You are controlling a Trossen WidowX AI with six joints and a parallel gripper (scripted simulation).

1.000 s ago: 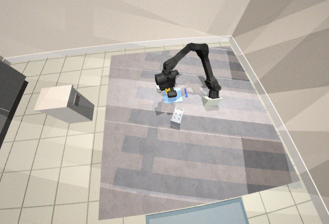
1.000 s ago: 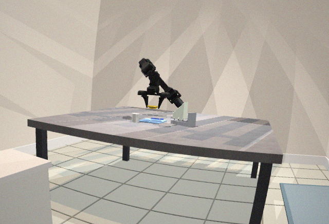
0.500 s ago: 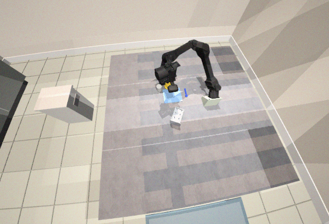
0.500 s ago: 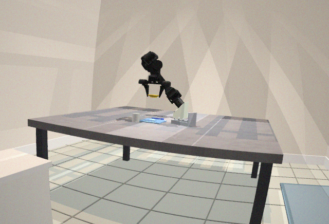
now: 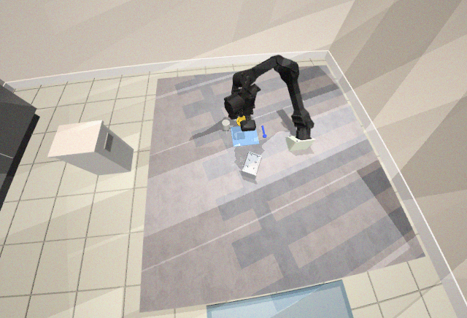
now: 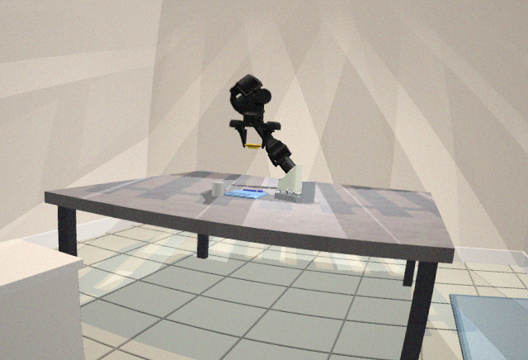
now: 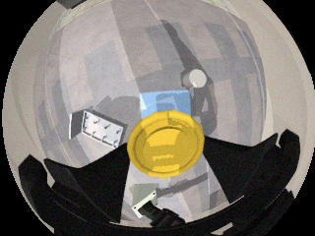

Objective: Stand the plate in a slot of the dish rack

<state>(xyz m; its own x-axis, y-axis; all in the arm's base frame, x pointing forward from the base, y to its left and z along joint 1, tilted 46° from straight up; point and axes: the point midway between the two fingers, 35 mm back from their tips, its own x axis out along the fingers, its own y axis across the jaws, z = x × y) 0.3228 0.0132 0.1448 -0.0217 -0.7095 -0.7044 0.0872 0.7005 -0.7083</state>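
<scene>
The grey dish rack is 20 mm behind my gripper tip, 160 mm to the left of it and 160 mm below it. The rest, counted from my gripper tip: yellow plate 10 mm above; then light blue mat 20 mm behind, 20 mm to the right, 180 mm below; then white cup 70 mm ahead, 100 mm to the right, 160 mm below.
</scene>
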